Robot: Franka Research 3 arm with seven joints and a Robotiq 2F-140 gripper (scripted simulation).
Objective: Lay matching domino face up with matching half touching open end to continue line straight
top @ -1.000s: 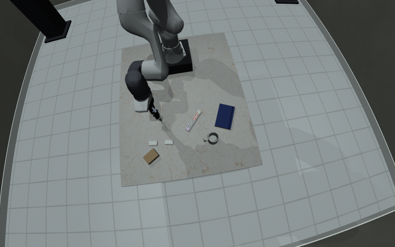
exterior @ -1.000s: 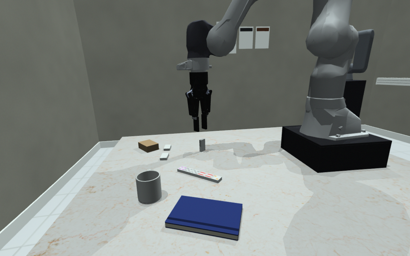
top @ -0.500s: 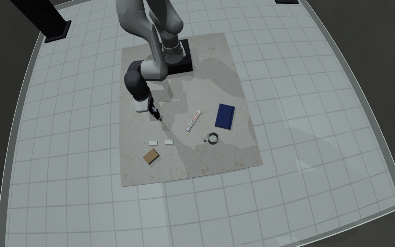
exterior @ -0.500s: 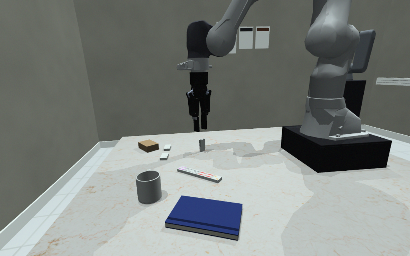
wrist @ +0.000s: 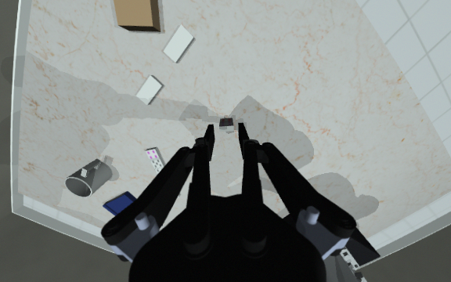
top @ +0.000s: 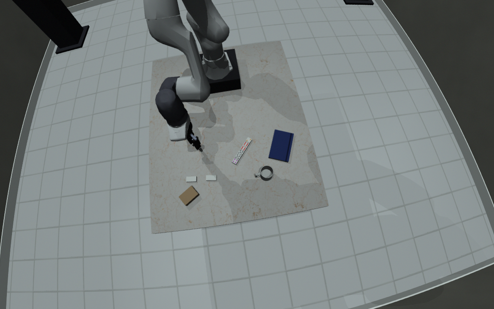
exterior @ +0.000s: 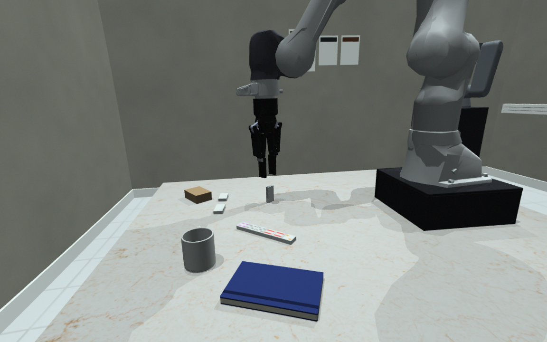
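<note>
My gripper is now 1 cm past the white domino, 1 cm to the right of it and 9 cm above it. Also, from my hand: grey mug (18 cm ahead, 34 cm to the left, 9 cm below); then blue book (3 cm ahead, 44 cm to the left, 11 cm below); then brown block (24 cm ahead, 6 cm to the right, 11 cm below).
</note>
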